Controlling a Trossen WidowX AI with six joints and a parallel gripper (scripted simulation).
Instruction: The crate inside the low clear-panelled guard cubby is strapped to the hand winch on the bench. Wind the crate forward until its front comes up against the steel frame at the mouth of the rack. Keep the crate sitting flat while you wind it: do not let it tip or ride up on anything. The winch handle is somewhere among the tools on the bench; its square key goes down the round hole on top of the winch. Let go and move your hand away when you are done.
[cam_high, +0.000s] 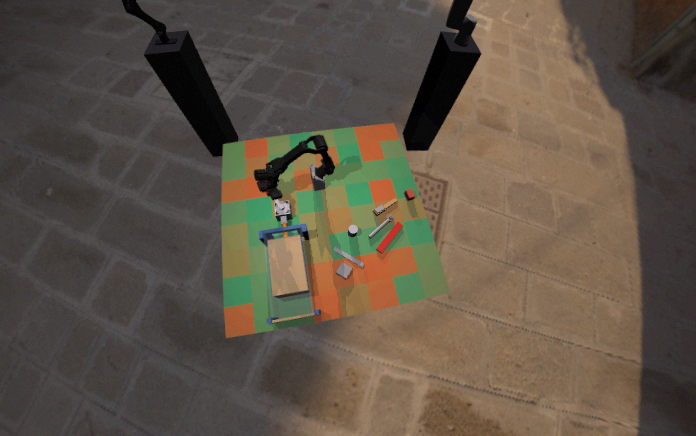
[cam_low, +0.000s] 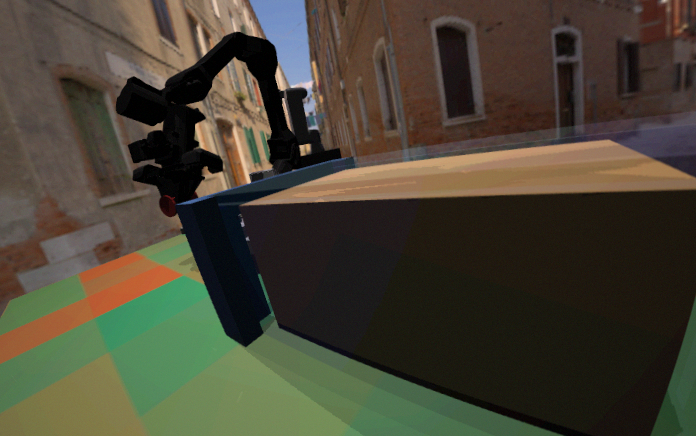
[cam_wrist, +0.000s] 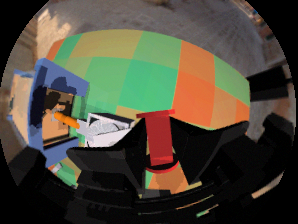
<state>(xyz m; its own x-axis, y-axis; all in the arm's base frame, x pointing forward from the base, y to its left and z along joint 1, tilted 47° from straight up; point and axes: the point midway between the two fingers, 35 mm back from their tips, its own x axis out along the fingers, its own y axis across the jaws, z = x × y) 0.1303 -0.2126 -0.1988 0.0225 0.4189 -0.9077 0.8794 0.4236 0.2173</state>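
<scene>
My gripper tip is now 2 cm short of the grey winch handle, 4 cm to the right of it and 3 cm above it. From my gripper tip the other things lie so: red knob: 1 cm behind, 2 cm to the left; then grey winch: 6 cm ahead, 6 cm to the left, 10 cm below; then round puck: 23 cm ahead, 49 cm to the left, 10 cm below.
</scene>
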